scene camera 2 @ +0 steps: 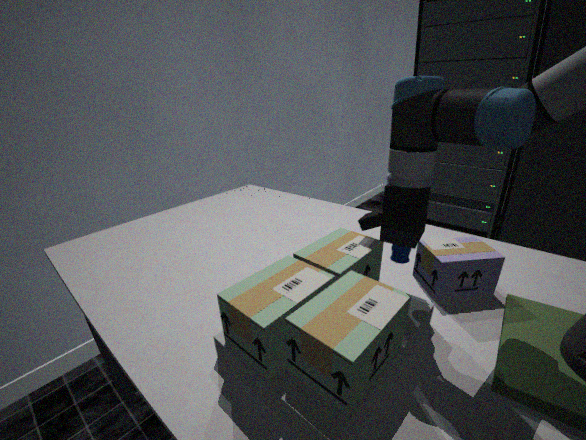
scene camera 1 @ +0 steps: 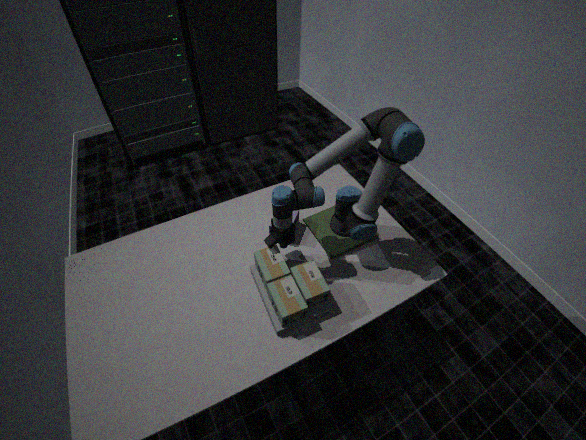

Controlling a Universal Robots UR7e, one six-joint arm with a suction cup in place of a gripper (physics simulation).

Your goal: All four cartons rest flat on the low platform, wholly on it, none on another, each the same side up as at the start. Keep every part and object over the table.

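Three green cartons with orange tape stand label side up, side by side on the low platform: one at the back, one at the front left, one nearer the robot base. A purple carton stands upright on the table, off the platform; it is mostly hidden behind the arm in scene camera 1. My suction gripper points down between the back green carton and the purple one. Its blue cup carries no carton. Whether it touches the purple carton's side is unclear.
The robot base stands on a green mat at the right of the white table. The table's front edge lies beyond the platform. Dark server racks stand behind the table.
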